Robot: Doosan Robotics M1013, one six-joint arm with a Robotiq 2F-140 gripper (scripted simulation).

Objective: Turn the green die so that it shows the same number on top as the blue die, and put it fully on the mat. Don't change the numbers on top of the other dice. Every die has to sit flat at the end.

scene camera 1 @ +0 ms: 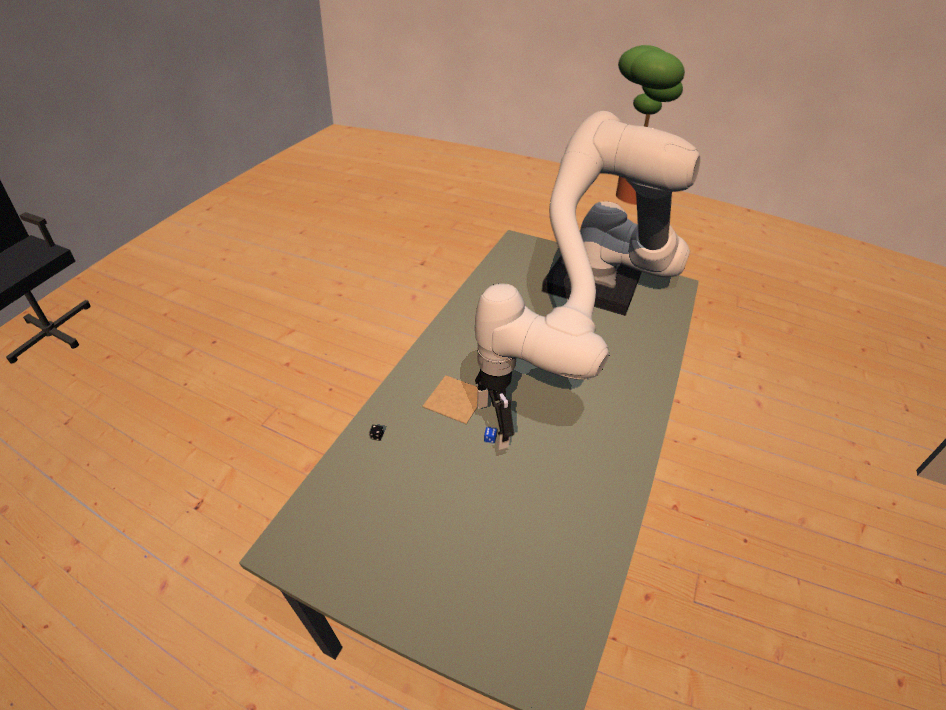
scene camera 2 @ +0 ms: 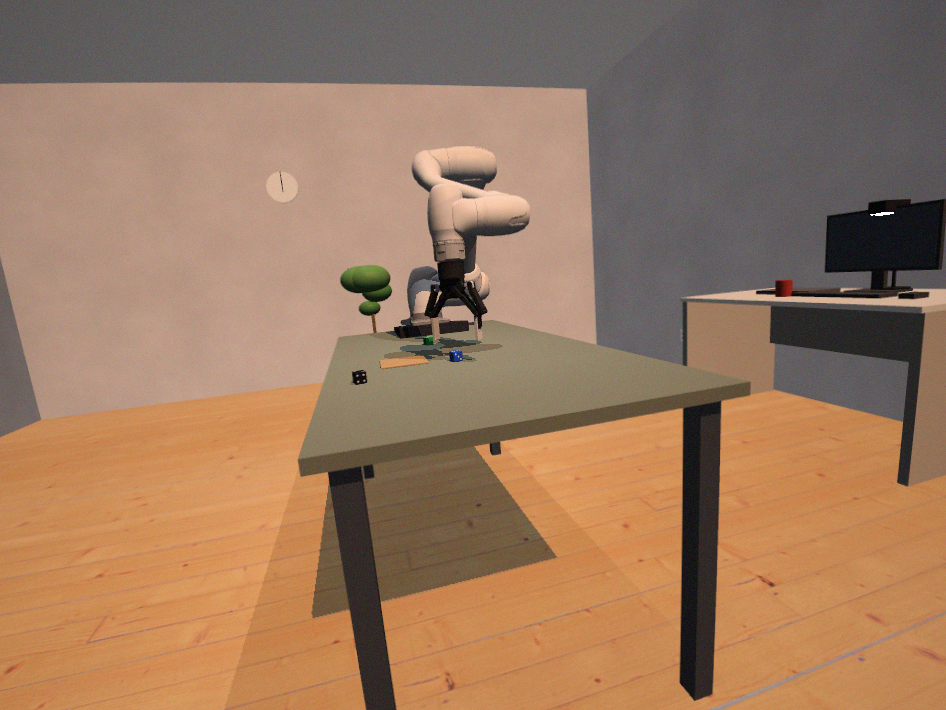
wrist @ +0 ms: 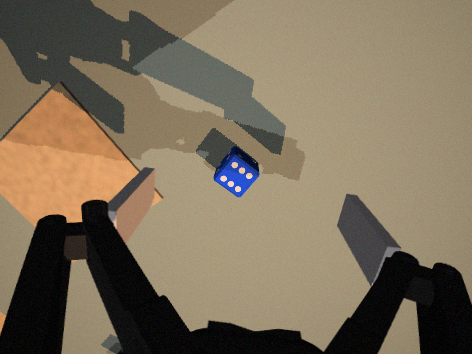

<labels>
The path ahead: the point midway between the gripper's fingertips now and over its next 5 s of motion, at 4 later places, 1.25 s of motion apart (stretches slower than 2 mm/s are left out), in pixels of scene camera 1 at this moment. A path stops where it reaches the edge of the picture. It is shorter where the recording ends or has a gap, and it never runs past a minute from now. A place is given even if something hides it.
The gripper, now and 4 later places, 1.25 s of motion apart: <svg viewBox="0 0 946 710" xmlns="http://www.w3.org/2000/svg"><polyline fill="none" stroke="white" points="492,426 493,404 535,315 538,324 536,334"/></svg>
</labels>
